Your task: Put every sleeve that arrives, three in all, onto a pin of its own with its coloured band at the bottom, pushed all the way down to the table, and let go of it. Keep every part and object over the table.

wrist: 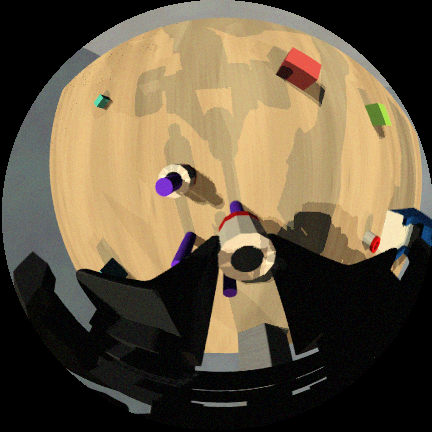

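My gripper (242,241) is shut on a pale sleeve (239,229). Its open end faces the camera and its red band is at the far, lower end. One purple pin piece (236,205) shows just beyond the band and another purple piece (230,289) shows below the sleeve; whether they are one pin is hidden. A purple pin (184,248) stands left of the sleeve, partly behind the left finger. Another pale sleeve (186,187) is around a purple pin (164,186) at upper left; its band is not clear. A small sleeve (371,241) with a red end is at the right.
A red block (302,67) and a green block (377,115) are at the upper right of the wooden table (115,165). A small teal cube (102,101) is at upper left. A blue and white object (397,230) is at the right. A dark block (114,268) and a grey block (254,346) are nearer.
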